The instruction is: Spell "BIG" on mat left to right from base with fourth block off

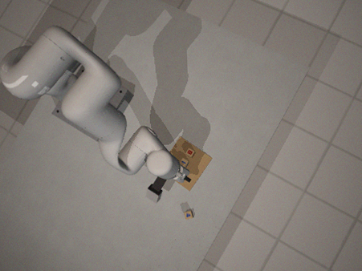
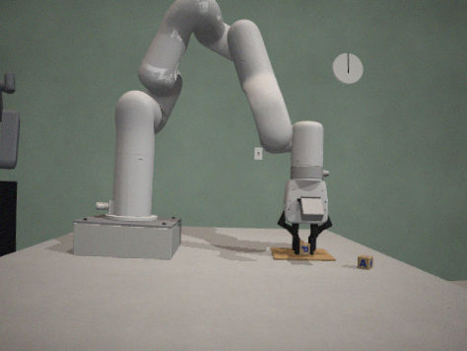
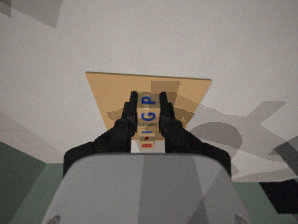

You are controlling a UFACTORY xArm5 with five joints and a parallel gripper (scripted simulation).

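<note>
The mat lies 40 mm to the left of my hand and 30 mm below it.
</note>
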